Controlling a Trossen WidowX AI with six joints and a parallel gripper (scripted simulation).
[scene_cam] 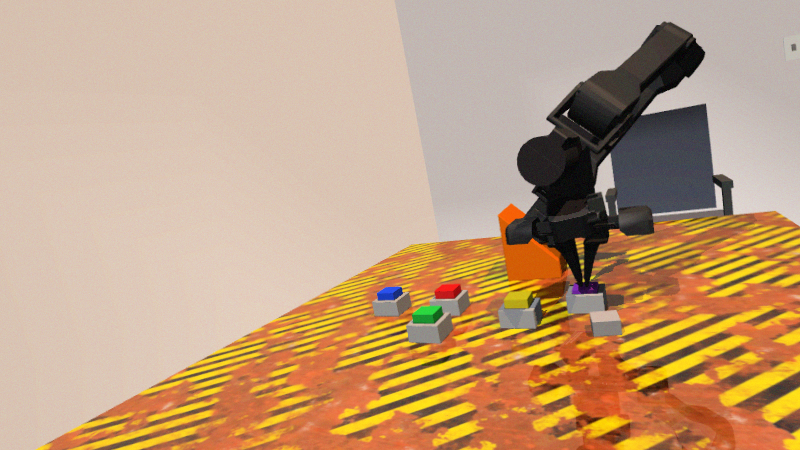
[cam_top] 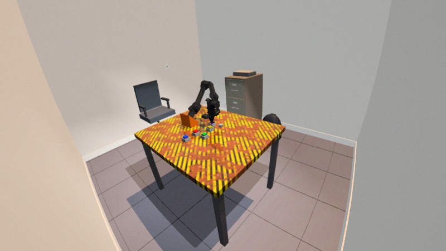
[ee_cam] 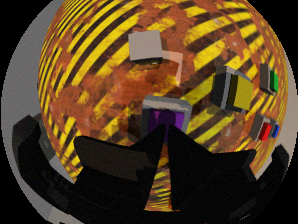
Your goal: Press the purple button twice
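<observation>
Right now my gripper tip is right at the purple button. The rest, counted from my gripper tip: red button (30 mm ahead, 200 mm to the right); then grey block (80 mm ahead, 40 mm to the left, 20 mm below); then yellow button (60 mm ahead, 80 mm to the right).
</observation>
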